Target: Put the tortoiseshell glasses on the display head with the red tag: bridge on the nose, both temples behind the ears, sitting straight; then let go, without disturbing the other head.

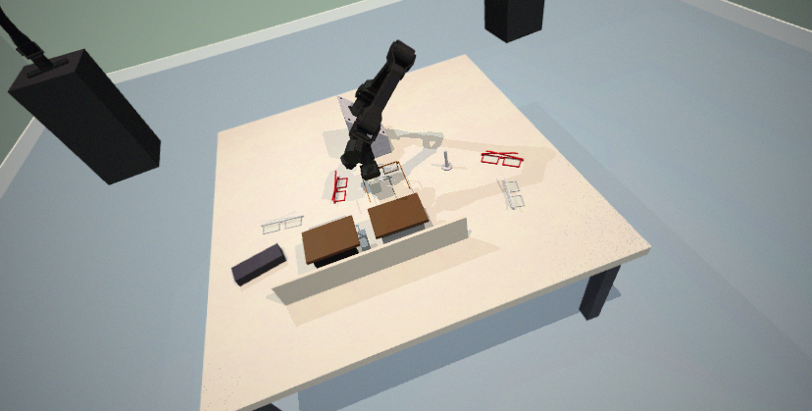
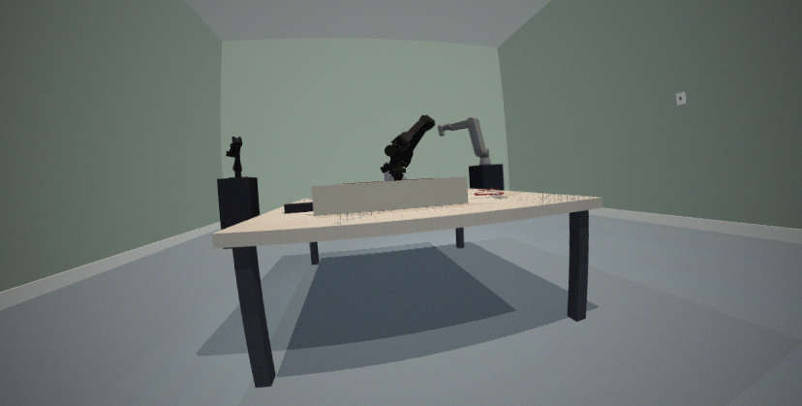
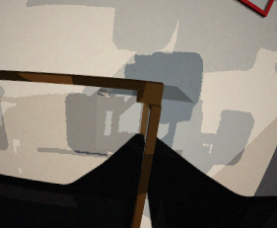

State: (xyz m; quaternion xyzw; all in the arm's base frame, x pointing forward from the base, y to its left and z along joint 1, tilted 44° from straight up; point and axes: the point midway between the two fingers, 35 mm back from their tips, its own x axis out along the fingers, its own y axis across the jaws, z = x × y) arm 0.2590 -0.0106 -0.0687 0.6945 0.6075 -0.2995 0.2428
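My gripper tip is now 220 mm short of the display head, 10 mm to the right of it and 10 mm above it. Round my gripper tip: low white wall 340 mm ahead, 110 mm to the right, 10 mm below; then dark case 460 mm to the right, 130 mm ahead, 50 mm below; then grey post 280 mm to the left, 50 mm ahead, 40 mm below.
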